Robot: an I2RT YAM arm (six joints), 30 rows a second.
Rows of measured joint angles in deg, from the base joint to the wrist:
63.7, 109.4, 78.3, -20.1, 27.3, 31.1
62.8, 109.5, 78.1, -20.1, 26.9, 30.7
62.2, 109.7, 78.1, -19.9, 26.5, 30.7
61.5, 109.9, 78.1, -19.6, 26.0, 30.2
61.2, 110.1, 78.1, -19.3, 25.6, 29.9
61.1, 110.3, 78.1, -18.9, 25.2, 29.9
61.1, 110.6, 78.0, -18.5, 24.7, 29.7
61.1, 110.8, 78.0, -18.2, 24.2, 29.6
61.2, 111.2, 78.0, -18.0, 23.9, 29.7
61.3, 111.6, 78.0, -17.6, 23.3, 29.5
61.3, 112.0, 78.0, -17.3, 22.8, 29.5
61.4, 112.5, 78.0, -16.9, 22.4, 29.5
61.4, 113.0, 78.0, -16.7, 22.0, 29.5
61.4, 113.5, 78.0, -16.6, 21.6, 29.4
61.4, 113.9, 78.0, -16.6, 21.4, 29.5
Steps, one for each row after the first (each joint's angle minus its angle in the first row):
-0.9, 0.1, -0.2, 0.0, -0.4, -0.4
-1.5, 0.3, -0.2, 0.2, -0.8, -0.4
-2.2, 0.5, -0.2, 0.5, -1.3, -0.9
-2.5, 0.7, -0.2, 0.8, -1.7, -1.2
-2.6, 0.9, -0.2, 1.2, -2.1, -1.2
-2.6, 1.2, -0.3, 1.6, -2.6, -1.4
-2.6, 1.4, -0.3, 1.9, -3.1, -1.5
-2.5, 1.8, -0.3, 2.1, -3.4, -1.4
-2.4, 2.2, -0.3, 2.5, -4.0, -1.6
-2.4, 2.6, -0.3, 2.8, -4.5, -1.6
-2.3, 3.1, -0.3, 3.2, -4.9, -1.6
-2.3, 3.6, -0.3, 3.4, -5.3, -1.6
-2.3, 4.1, -0.3, 3.5, -5.7, -1.7
-2.3, 4.5, -0.3, 3.5, -5.9, -1.6

